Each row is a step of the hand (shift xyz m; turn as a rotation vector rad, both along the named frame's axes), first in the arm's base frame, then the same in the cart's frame.
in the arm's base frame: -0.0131 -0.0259 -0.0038 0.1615 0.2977 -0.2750
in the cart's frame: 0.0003 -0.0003 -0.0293 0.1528 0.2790 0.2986
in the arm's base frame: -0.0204 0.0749 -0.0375 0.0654 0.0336 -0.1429
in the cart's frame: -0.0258 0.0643 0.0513 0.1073 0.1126 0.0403
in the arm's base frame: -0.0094 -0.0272 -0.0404 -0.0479 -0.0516 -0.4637
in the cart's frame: 0.0207 0.0300 -0.0336 0.1937 0.4070 -0.1297
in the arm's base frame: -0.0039 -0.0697 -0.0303 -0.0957 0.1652 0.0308
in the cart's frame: 0.0356 0.0055 -0.0671 -0.1506 0.0605 0.1052
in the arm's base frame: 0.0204 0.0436 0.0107 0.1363 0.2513 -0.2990
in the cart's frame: -0.0038 -0.0027 0.0491 0.1599 0.2941 0.2430
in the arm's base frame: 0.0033 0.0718 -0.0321 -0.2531 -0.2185 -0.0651
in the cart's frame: -0.0079 0.0501 0.0602 -0.0981 0.0774 -0.3169
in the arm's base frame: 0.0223 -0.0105 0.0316 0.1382 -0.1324 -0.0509
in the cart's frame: 0.0072 -0.0391 0.0053 0.1828 -0.0475 -0.0596
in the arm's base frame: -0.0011 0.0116 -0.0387 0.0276 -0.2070 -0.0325
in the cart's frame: 0.0129 0.0380 0.0045 0.1109 -0.0480 -0.1734
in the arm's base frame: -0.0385 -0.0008 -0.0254 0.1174 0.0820 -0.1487
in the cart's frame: -0.0193 0.0358 -0.0218 0.1351 0.1147 0.1059
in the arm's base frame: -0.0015 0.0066 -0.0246 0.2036 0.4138 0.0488
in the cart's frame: 0.0078 0.0242 0.0018 -0.0038 0.0175 0.4634
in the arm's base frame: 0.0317 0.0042 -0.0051 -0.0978 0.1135 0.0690
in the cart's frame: 0.0266 -0.0055 0.0176 -0.1516 0.0111 0.0640
